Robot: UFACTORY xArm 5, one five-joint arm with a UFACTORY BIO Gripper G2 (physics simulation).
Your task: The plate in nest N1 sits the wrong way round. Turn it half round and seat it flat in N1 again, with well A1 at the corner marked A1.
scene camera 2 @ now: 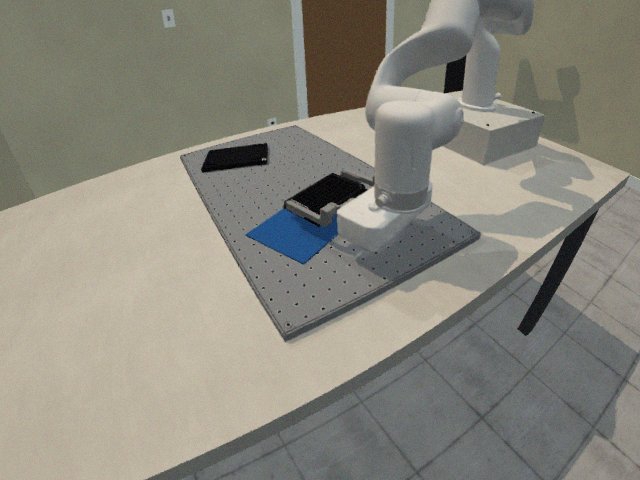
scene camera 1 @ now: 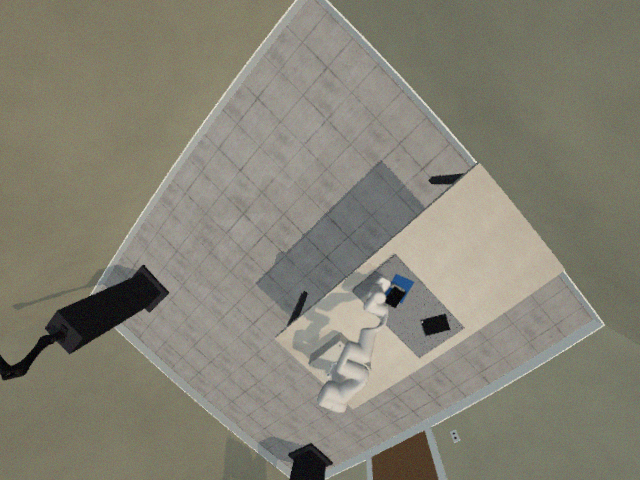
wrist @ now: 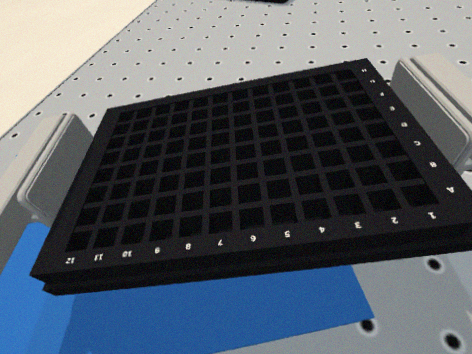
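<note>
A black well plate point(scene camera 1: 395, 298) point(scene camera 2: 328, 195) point(wrist: 235, 155) is held level, partly over a blue sheet point(scene camera 1: 405, 282) point(scene camera 2: 292, 240) point(wrist: 215, 305). In the wrist view its A1 corner is at the near right, 12 at the near left, and the lettering is upside down. My gripper point(scene camera 1: 394, 295) point(scene camera 2: 317, 189) point(wrist: 247, 135) is shut on the plate, with one finger at each short end. A flat black piece point(scene camera 1: 435, 324) point(scene camera 2: 235, 156), possibly nest N1, lies toward the board's far end in the second scene view; its labels are too small to read.
The grey perforated board point(scene camera 1: 421, 343) point(scene camera 2: 268, 304) point(wrist: 280, 30) lies on the beige table point(scene camera 1: 496, 227) point(scene camera 2: 129, 320) point(wrist: 55, 40). The arm's box-shaped base point(scene camera 2: 496, 129) stands at the back right in the second scene view. The table's edge and the floor lie at the lower right there.
</note>
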